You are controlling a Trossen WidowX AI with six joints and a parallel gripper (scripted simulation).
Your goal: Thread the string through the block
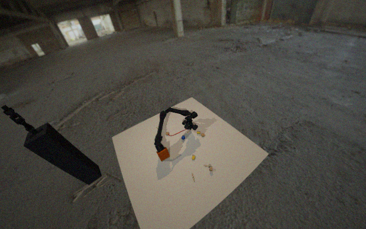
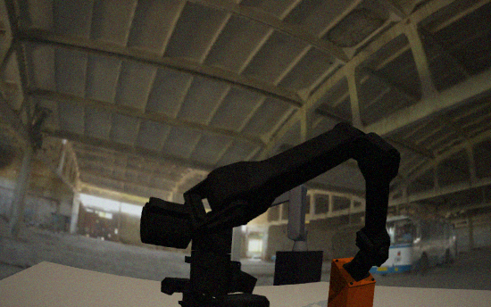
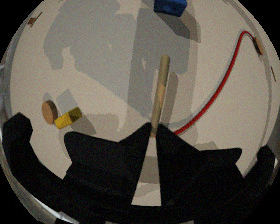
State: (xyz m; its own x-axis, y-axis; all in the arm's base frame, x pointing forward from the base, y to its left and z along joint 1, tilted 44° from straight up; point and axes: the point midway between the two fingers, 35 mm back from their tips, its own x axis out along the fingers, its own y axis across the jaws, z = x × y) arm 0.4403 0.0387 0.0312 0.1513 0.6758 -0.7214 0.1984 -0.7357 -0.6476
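The blue block lies 140 mm behind my gripper tip and 30 mm to the right of it. Also, from my gripper tip: yellow block (280 mm to the right, 230 mm behind, 10 mm below); then small wooden block (490 mm to the right, 200 mm behind).
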